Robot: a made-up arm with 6 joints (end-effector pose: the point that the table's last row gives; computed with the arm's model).
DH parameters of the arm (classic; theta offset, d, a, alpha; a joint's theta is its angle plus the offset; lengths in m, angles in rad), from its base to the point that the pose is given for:
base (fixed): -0.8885 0 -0.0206 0
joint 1: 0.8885 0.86 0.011 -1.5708
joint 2: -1.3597 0 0.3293 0
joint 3: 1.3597 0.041 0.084 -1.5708
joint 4: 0 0.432 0.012 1.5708
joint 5: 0 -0.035 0.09 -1.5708
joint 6: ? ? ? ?
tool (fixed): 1.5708 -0.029 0 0
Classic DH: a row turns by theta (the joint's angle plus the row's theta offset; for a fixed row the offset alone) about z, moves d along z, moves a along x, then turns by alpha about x.
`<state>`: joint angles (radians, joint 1 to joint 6).
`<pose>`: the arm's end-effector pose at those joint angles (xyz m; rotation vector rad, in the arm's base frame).
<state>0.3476 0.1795 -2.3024 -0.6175 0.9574 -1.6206</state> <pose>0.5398 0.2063 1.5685 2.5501 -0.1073 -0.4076</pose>
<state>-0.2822 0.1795 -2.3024 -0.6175 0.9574 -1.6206</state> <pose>0.5458 -0.1558 1.5685 2.4677 -0.9203 -0.6361</pose>
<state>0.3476 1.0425 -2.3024 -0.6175 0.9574 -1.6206</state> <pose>0.8573 0.3213 0.8849 1.9294 0.1270 -1.2773</pose>
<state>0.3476 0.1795 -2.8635 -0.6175 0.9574 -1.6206</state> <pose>0.2731 0.1096 1.7451 2.7845 -0.2725 0.2779</pose>
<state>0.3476 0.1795 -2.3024 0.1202 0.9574 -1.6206</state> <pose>0.5610 0.2100 1.5342 2.9737 0.6678 -0.6227</pose>
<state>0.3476 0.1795 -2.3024 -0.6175 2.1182 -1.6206</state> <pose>0.5280 0.1185 1.4135 1.9843 -0.4408 -1.8239</pose>
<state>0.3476 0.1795 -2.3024 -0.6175 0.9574 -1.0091</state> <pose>0.5344 0.1865 1.5609 -3.0565 0.2591 0.4104</pose>
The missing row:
joint 6: 0 0.11 -0.022 1.5708
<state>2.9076 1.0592 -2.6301 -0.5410 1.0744 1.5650</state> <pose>-0.8531 0.2152 1.0005 -1.4221 -0.4751 2.2158</pose>
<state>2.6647 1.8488 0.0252 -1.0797 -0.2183 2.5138</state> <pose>0.1277 -0.2271 0.7255 2.8137 -0.9976 0.2325</pose>
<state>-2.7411 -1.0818 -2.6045 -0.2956 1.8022 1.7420</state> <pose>0.4187 0.1977 1.4841 -0.4039 -0.5082 -2.9253</pose>
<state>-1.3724 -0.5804 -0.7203 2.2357 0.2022 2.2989</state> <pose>0.0584 -0.4177 1.0578 2.5475 -1.7460 -0.3087</pose>
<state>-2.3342 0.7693 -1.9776 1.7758 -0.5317 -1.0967</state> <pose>-0.5848 -0.4358 0.8617 0.3143 1.4892 -2.2648</pose>
